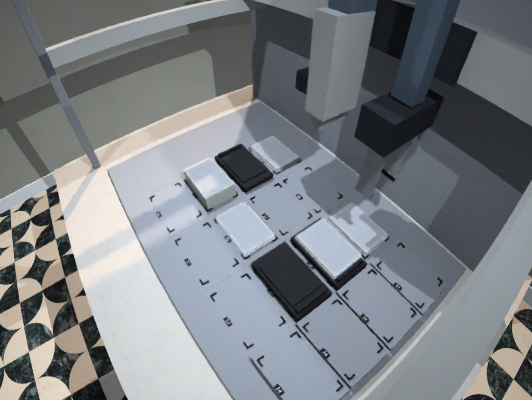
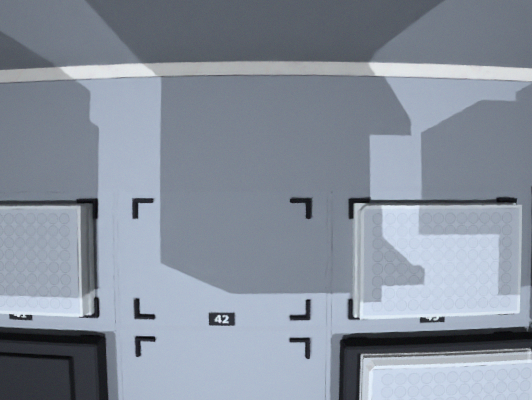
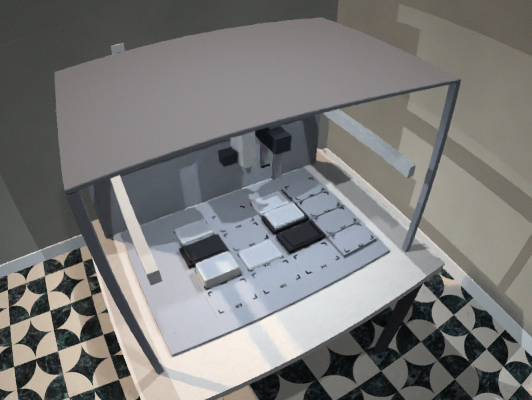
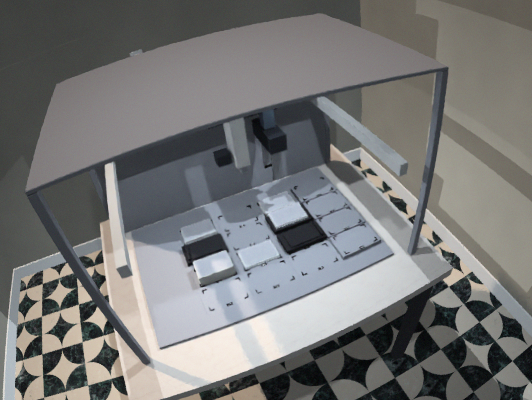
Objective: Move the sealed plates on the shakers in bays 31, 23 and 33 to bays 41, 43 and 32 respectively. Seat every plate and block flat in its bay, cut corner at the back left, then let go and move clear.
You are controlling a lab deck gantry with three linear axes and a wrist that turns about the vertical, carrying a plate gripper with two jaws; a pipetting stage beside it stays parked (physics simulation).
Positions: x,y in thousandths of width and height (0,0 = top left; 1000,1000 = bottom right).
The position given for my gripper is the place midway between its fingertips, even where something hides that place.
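Note:
Image 1 gives me my gripper (image 1: 708,461) together with a tall white block (image 1: 396,459). In image 2 I see a bay 32 (image 2: 330,894), while the tall white block is out of frame in image 2. The block (image 3: 414,671) is there again in image 3, and so is my gripper (image 3: 508,431). Image 4 shows me my gripper (image 4: 514,431) and the block (image 4: 411,666) as well.

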